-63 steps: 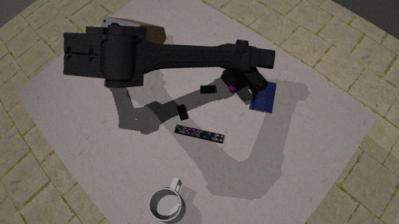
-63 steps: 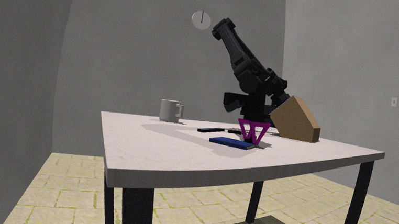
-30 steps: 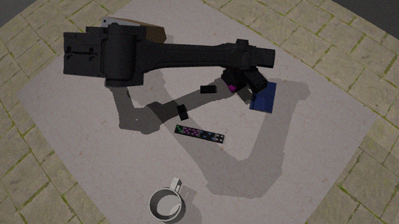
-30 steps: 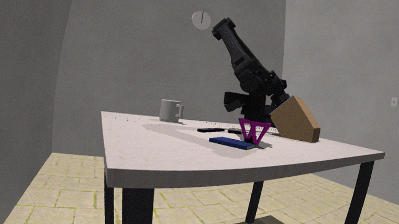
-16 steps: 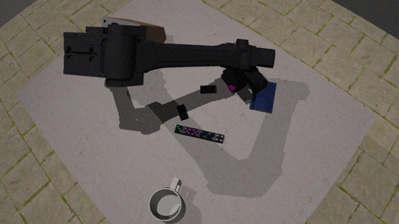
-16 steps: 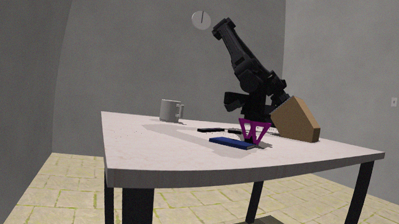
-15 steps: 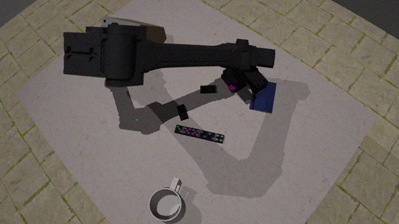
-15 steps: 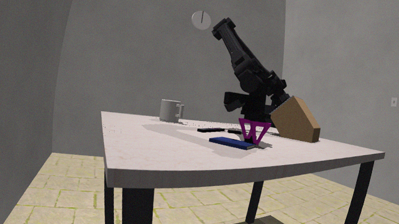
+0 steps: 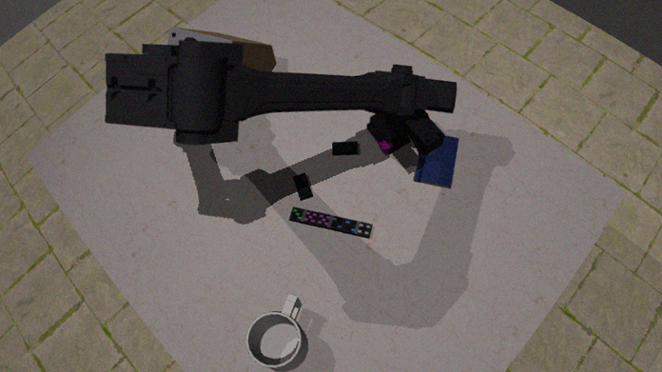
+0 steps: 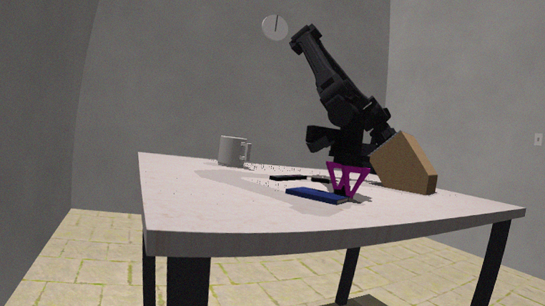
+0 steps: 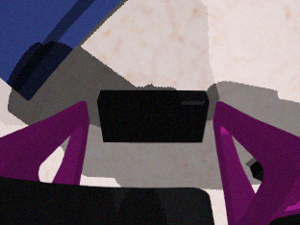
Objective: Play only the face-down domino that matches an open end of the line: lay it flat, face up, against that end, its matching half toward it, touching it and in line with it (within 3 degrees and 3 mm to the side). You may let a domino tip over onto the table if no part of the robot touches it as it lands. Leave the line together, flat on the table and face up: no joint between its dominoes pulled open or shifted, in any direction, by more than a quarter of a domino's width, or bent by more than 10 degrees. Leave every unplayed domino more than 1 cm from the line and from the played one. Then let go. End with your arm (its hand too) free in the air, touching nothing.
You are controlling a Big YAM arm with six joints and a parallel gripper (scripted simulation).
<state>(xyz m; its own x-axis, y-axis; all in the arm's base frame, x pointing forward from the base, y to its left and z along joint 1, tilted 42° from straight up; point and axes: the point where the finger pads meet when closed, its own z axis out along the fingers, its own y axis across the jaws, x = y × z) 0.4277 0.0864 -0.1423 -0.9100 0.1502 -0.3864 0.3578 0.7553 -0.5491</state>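
Now: hand right at the domino. Also, from my hand: blue book (90 mm ahead, 10 mm to the left); mug (60 mm ahead, 470 mm to the right, 30 mm above).
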